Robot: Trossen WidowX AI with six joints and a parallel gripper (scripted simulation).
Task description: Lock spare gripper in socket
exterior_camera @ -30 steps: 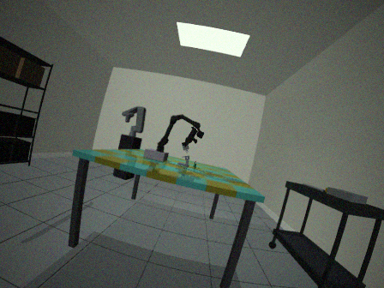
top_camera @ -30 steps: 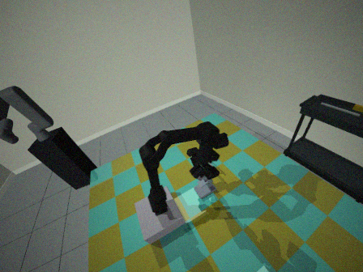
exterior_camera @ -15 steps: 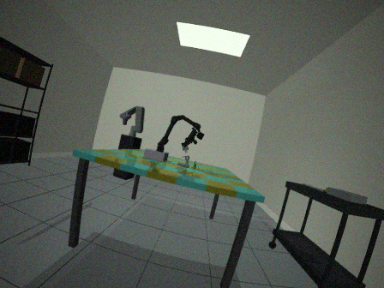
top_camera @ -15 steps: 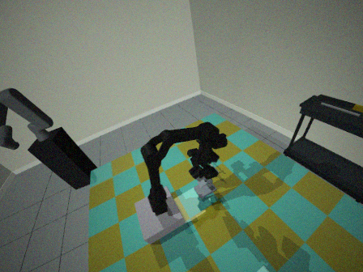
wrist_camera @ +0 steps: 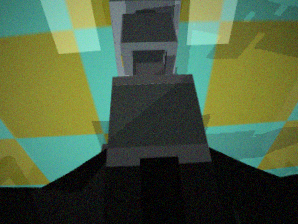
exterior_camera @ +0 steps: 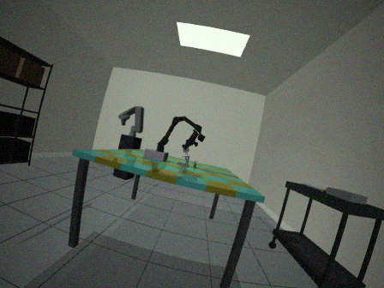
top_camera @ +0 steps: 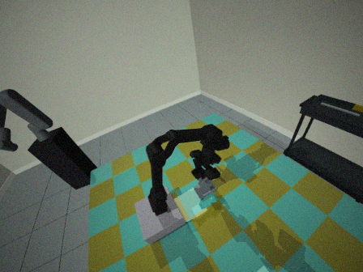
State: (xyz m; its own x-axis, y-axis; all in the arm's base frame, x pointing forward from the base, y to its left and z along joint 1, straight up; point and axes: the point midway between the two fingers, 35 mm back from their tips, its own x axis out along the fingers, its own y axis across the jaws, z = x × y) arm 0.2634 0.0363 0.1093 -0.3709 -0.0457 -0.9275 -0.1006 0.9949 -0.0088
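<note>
Now: gripper tip 14 cm above the green stand, 12 cm to the right of it and 12 cm short of it. The rest, counted from my gripper tip: socket 11 cm below, 3 cm ahead; then spare gripper 1 cm ahead.
</note>
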